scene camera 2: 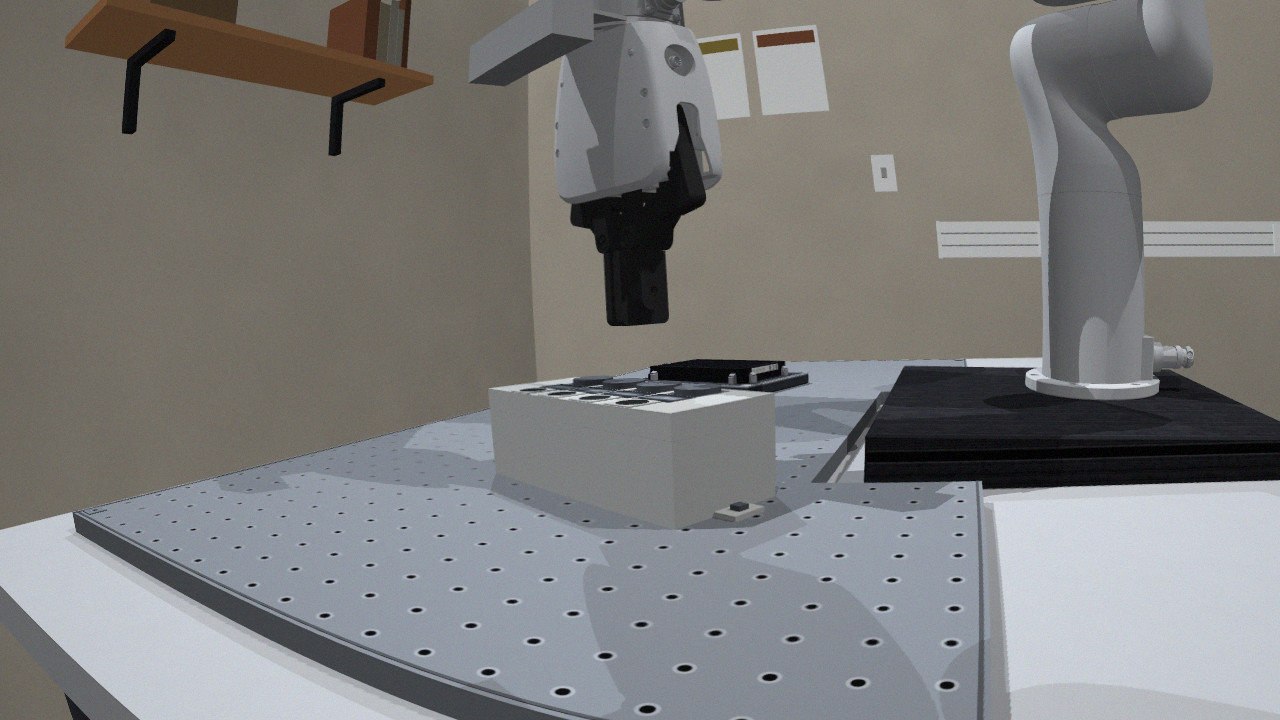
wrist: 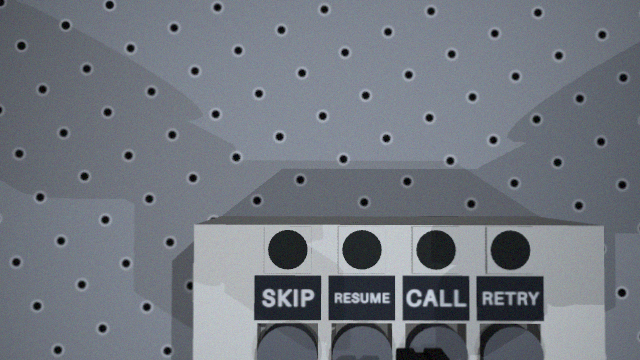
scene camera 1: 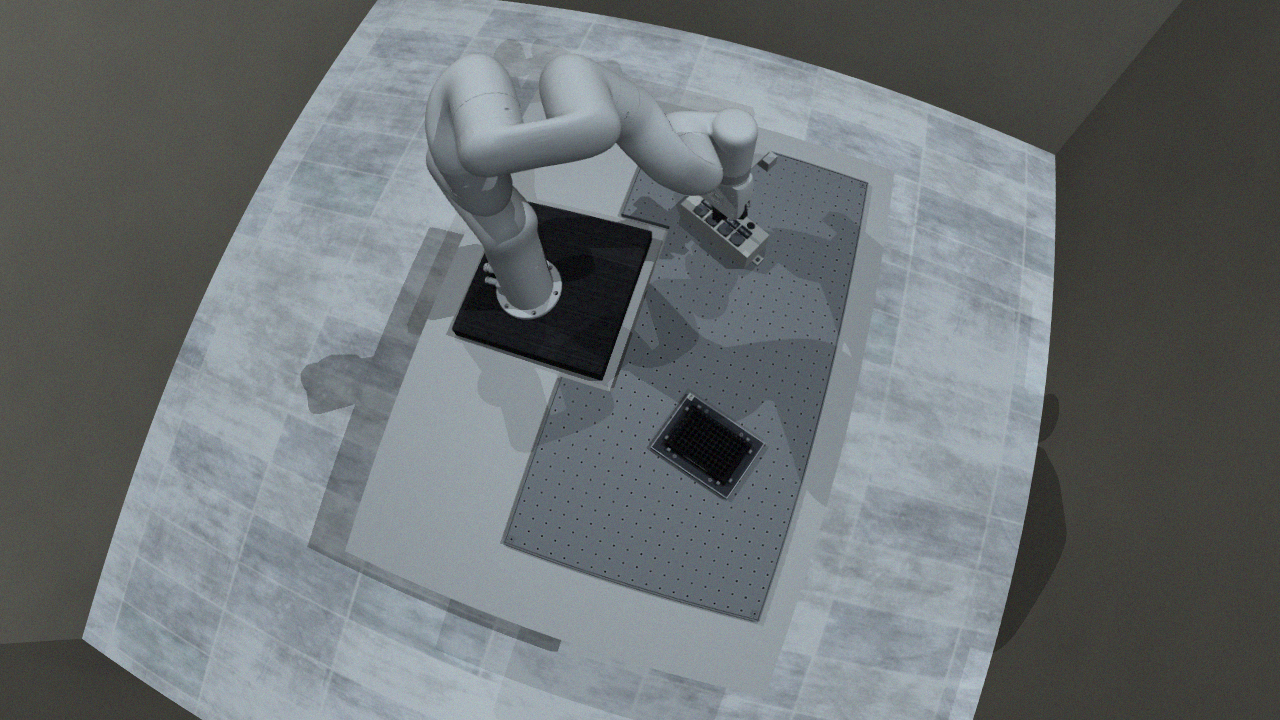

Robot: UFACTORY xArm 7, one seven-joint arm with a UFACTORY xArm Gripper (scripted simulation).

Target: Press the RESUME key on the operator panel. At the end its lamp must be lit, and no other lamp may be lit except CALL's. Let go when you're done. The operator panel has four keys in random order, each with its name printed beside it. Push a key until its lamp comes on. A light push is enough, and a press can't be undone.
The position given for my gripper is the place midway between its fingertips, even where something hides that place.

Note:
In view: my gripper (scene camera 2: 638, 324), a black perforated tray (scene camera 1: 698, 446) and an operator panel (scene camera 2: 671, 460).
The black perforated tray is seen too in scene camera 2 (scene camera 2: 698, 370). The operator panel shows as well in the wrist view (wrist: 250, 272) and in scene camera 1 (scene camera 1: 755, 239). The wrist view misses the black perforated tray: it is out of frame.

